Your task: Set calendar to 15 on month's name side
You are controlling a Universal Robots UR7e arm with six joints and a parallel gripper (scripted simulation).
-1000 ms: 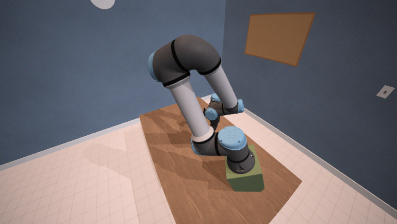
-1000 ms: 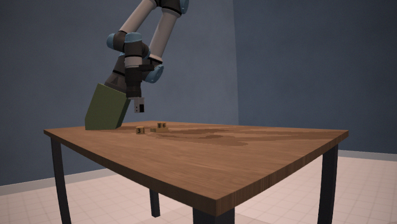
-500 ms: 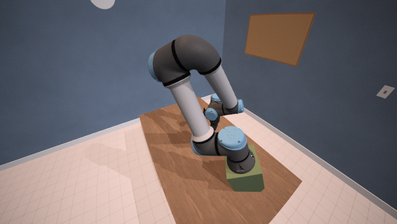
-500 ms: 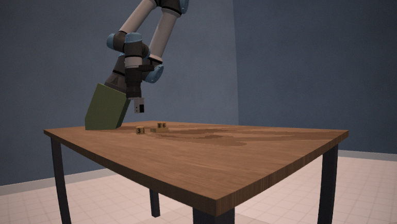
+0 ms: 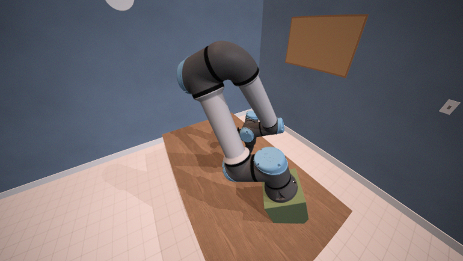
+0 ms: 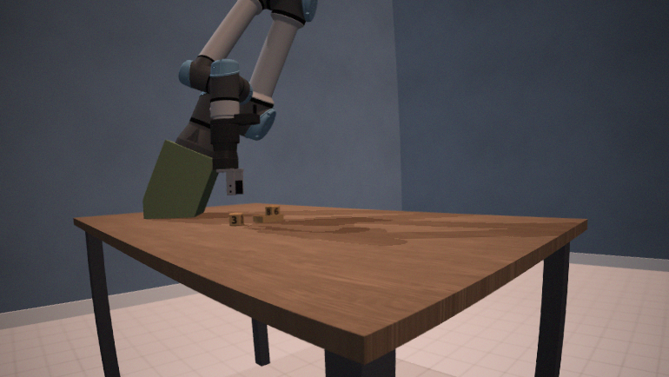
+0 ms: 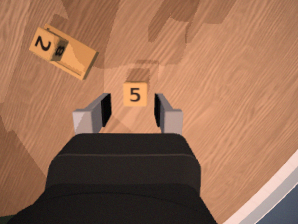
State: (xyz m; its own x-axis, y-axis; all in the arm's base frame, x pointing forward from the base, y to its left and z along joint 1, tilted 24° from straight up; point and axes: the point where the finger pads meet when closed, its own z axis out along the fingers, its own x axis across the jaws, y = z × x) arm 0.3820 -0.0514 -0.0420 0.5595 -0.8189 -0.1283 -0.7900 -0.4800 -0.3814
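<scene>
The wooden cube lies 80 mm below my hand. From my hand the other things lie so: wooden tray 10 mm behind, 110 mm to the left, 90 mm below.
</scene>
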